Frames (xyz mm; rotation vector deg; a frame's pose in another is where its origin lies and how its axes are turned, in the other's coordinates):
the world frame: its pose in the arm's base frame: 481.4 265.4 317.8 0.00 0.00 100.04
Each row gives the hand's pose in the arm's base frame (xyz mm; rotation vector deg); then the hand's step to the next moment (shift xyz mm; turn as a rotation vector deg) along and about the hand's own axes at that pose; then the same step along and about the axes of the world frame.
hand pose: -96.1 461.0 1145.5 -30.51 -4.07 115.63
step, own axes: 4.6 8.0 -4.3 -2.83 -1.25 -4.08
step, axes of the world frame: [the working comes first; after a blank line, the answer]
step, axes of the arm's base frame: -6.7 -0.8 -7.6 3.78 -2.50 -2.38

0.4 6.8 -7.6 -3.12 -3.29 -2.38
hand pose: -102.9 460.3 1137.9 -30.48 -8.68 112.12
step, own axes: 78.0 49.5 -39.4 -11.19 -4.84 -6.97
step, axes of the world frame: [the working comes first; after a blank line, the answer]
step, axes of the arm's base frame: -51.4 42.5 -75.1 10.92 -8.74 -1.26

50.8 43.2 -75.1 -10.51 -9.23 -1.26
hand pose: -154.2 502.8 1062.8 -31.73 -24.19 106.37
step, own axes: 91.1 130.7 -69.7 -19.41 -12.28 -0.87
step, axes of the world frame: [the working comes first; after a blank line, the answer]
step, axes of the arm's base frame: -88.7 43.3 -143.2 15.65 -14.11 9.17

58.1 79.7 -143.2 -16.62 -12.95 9.17
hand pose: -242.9 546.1 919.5 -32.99 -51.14 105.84
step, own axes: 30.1 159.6 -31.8 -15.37 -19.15 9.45
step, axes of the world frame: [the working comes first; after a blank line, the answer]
step, axes of the arm's base frame: -79.5 -4.2 -145.1 10.45 -12.02 20.95

9.7 79.0 -145.1 -13.65 -8.19 20.95
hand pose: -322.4 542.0 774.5 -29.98 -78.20 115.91
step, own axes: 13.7 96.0 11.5 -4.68 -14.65 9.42
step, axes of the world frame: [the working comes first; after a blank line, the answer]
step, axes of the arm's base frame: -44.2 -23.2 -83.9 1.51 -5.75 17.03

-15.2 47.6 -83.9 -5.93 -0.49 17.03
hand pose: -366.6 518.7 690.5 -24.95 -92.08 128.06
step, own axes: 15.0 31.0 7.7 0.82 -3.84 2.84
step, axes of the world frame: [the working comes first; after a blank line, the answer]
step, axes of the arm's base frame: -20.0 -8.8 -27.7 -1.59 -0.89 4.49

-5.2 21.2 -27.7 -0.60 1.72 4.49
